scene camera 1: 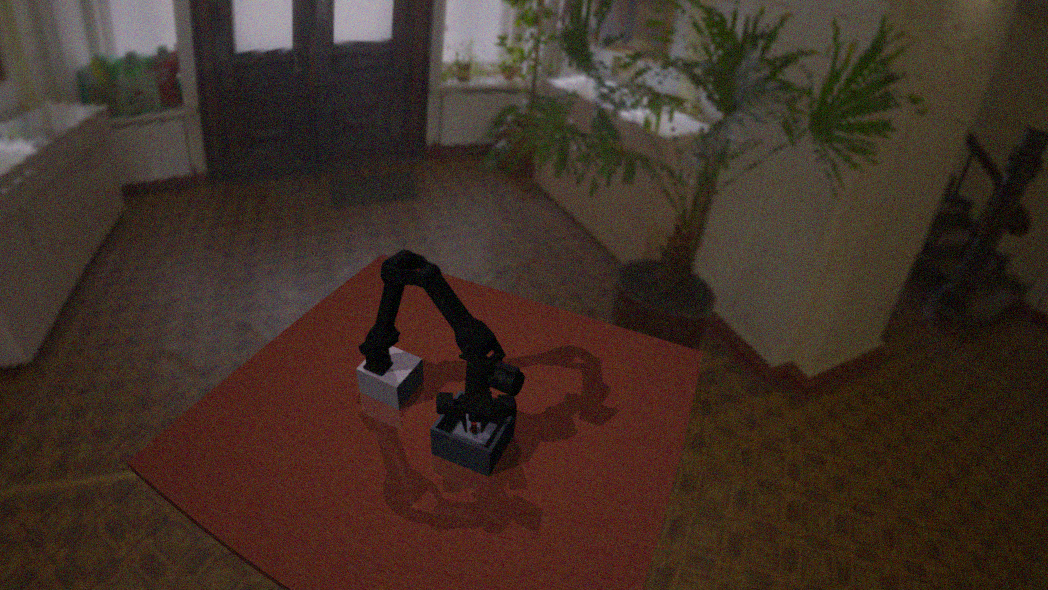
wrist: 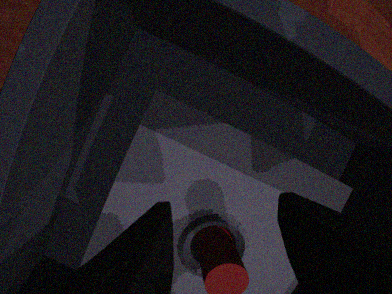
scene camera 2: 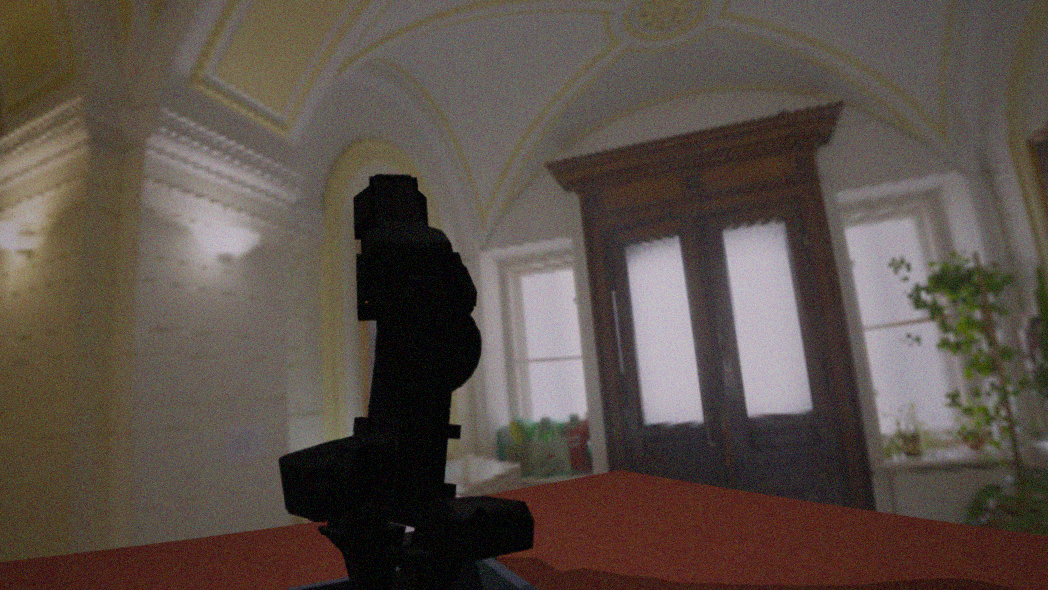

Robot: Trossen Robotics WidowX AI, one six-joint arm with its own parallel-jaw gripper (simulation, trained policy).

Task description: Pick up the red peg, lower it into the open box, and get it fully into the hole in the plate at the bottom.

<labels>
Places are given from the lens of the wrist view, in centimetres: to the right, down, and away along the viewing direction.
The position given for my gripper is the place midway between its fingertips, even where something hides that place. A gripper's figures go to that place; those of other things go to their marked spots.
my gripper [wrist: 225,210]: 1, 2, 10
dark box [wrist: 83,83]: -4, -2, 11
pale plate [wrist: 212,174]: 1, 1, 12
</labels>
